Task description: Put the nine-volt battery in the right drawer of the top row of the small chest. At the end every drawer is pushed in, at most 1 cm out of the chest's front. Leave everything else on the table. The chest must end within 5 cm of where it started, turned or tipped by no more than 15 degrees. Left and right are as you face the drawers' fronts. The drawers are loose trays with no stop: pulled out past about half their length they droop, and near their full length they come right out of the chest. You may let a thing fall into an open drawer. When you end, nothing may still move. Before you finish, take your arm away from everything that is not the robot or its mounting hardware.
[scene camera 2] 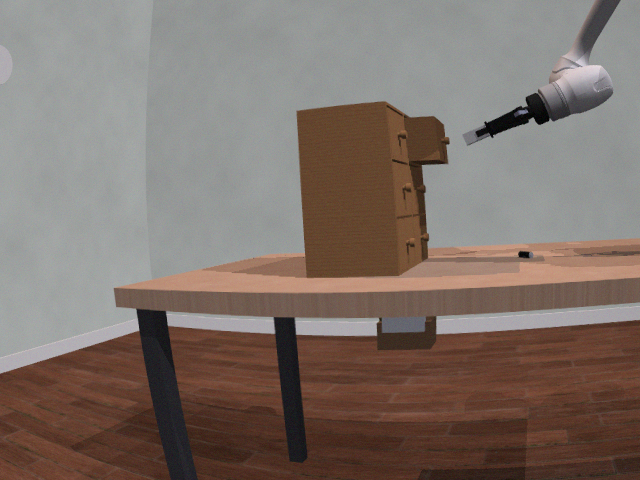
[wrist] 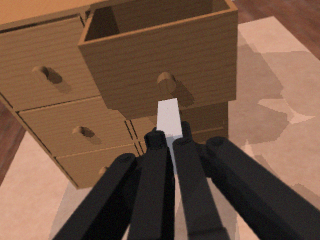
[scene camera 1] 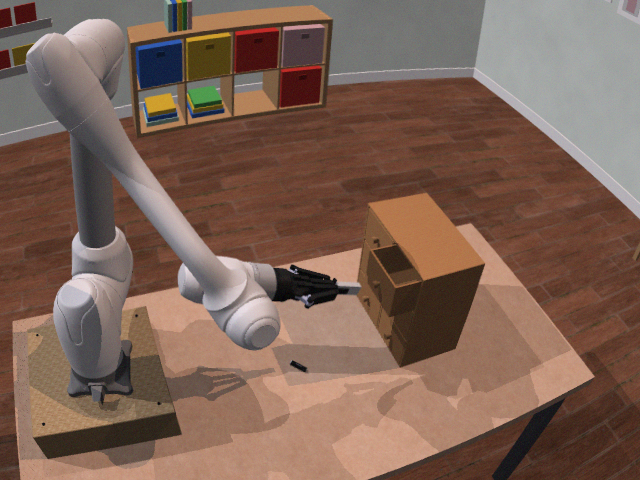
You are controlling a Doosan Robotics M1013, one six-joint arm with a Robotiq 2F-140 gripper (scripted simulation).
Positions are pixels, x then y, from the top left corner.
Labels:
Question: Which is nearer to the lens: the wooden chest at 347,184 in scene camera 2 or the drawer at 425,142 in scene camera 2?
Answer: The wooden chest.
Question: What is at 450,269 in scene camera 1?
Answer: A wooden chest.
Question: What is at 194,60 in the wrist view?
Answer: A drawer.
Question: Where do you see a drawer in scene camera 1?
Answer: At 397,299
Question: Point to a drawer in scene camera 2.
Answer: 396,122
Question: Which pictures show my gripper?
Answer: Scene camera 2, the wrist view and scene camera 1: all of them.

